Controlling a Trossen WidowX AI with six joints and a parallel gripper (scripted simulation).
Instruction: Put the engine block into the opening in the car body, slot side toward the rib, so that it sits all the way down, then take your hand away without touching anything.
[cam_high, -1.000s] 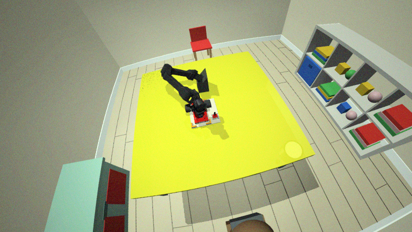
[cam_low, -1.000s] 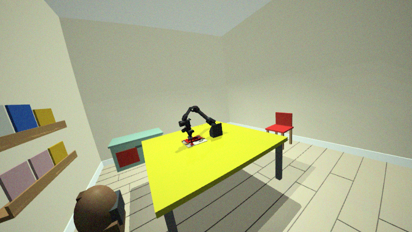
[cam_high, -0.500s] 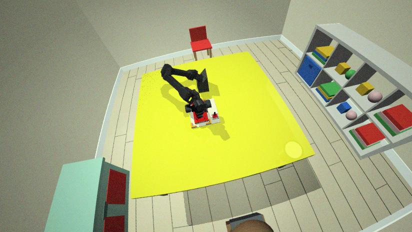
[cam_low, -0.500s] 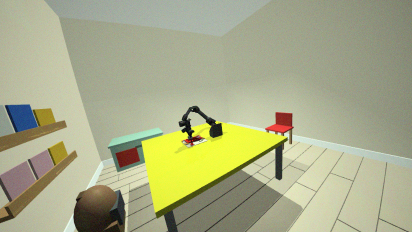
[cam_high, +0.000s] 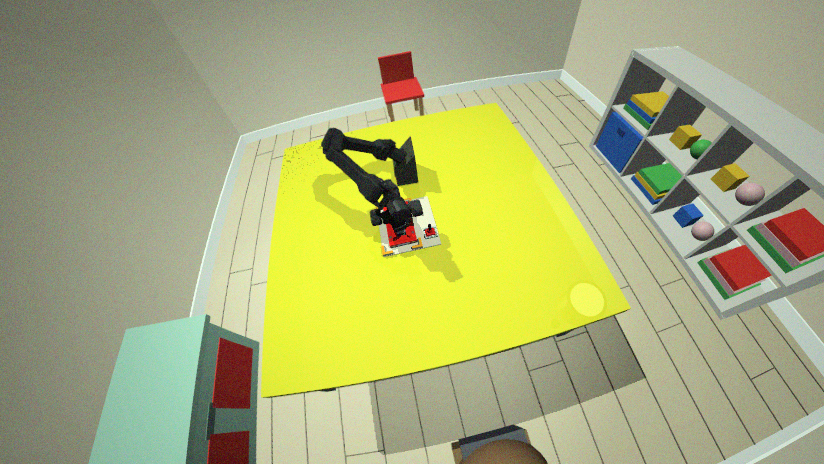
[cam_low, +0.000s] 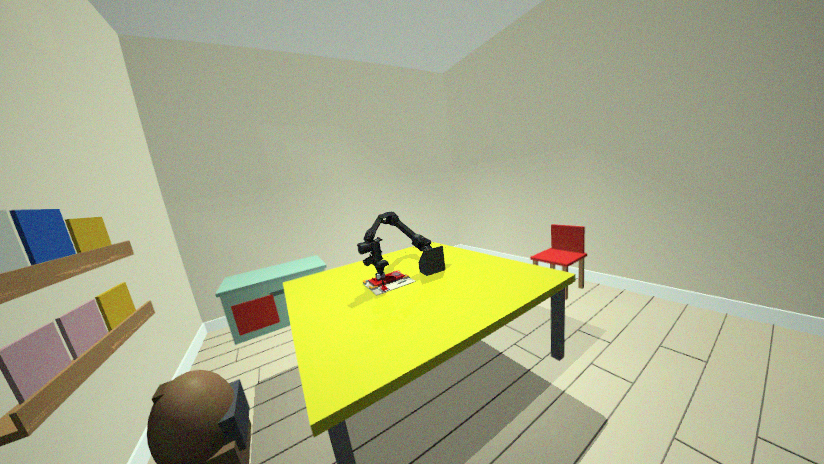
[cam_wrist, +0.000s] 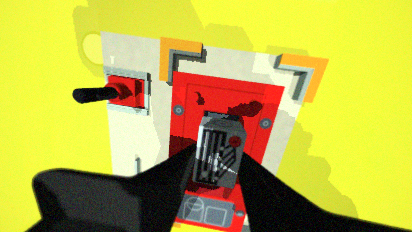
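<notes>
The engine block lies 10 mm below my gripper tip.
</notes>
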